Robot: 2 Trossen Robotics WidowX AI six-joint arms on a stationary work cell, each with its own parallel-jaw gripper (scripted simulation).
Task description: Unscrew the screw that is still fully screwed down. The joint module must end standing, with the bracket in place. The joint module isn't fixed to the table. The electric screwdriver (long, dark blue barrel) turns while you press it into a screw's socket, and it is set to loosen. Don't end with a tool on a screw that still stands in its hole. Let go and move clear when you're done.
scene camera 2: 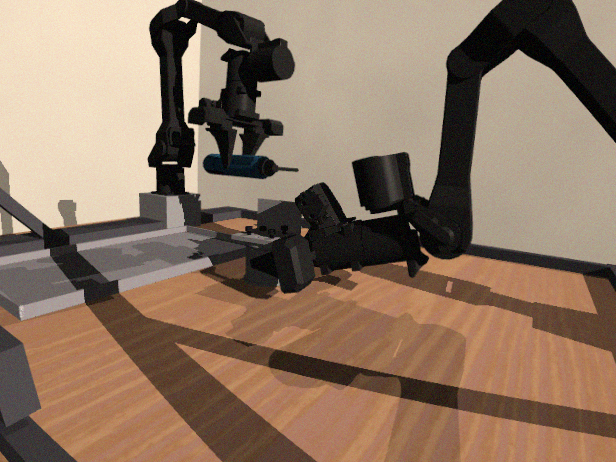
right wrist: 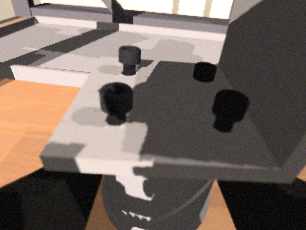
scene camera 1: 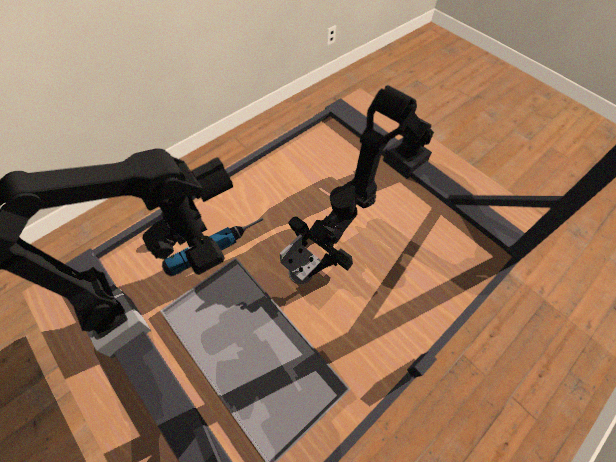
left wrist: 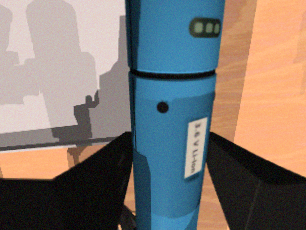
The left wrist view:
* my left gripper: 168, 138
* grey mat: 71, 71
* blue electric screwdriver: 173, 58
